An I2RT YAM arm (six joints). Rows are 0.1 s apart.
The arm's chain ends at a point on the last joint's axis. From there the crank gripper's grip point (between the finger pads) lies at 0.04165 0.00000 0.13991 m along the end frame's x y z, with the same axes.
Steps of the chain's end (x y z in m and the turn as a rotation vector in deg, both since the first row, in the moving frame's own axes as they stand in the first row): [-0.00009, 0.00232, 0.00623, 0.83, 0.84, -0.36]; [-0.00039, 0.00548, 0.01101, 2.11, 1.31, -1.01]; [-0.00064, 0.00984, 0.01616, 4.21, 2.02, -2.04]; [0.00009, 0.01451, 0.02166, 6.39, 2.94, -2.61]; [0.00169, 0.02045, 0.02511, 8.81, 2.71, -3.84]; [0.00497, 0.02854, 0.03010, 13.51, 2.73, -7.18]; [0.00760, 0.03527, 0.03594, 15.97, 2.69, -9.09]
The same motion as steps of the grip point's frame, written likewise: [0.00195, 0.00003, 0.00559, 0.83, 0.84, -0.36]; [0.00274, -0.00042, 0.00991, 2.11, 1.31, -1.01]; [0.00405, -0.00194, 0.01417, 4.21, 2.02, -2.04]; [0.00680, -0.00299, 0.01837, 6.39, 2.94, -2.61]; [0.00742, -0.00380, 0.02113, 8.81, 2.71, -3.84]; [0.00913, -0.00939, 0.02350, 13.51, 2.73, -7.18]; [0.01042, -0.00979, 0.02757, 15.97, 2.69, -9.09]
